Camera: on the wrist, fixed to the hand. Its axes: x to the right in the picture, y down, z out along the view.
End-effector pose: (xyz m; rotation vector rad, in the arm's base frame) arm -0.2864 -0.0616 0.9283 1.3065 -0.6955 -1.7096
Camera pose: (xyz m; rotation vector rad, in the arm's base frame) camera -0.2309 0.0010 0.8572 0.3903 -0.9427 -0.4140
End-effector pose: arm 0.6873 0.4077 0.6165 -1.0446 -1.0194 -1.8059
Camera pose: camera 0.6097 0.3693 0.5490 -1.2369 0.2217 -0.6912
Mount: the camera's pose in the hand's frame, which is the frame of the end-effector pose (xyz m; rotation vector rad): -0.0258 -0.0727 -0.0781 -0.2539 0.1555 1.5071
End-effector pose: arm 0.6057 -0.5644 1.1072 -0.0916 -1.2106 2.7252
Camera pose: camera 0.6491 -0.4636 1.1085 0.8819 0.8777 -1.5700
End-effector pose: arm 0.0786 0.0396 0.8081 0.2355 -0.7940 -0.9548
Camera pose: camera 0.0782 0.0063 0.7035 -0.4825 -0.4802 0.3985
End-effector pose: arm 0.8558 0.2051 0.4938 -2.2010 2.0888 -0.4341
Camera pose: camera 0.9053 0.2464 0.5826 0.1450 -3.1218 0.1503
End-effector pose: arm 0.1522 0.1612 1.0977 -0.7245 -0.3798 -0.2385
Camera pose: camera 0.1240 0.0572 1.0769 -1.0548 0.4096 1.0924
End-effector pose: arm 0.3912 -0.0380 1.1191 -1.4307 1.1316 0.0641
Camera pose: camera 0.3804 -0.1012 1.2082 -0.4844 2.1477 1.1845
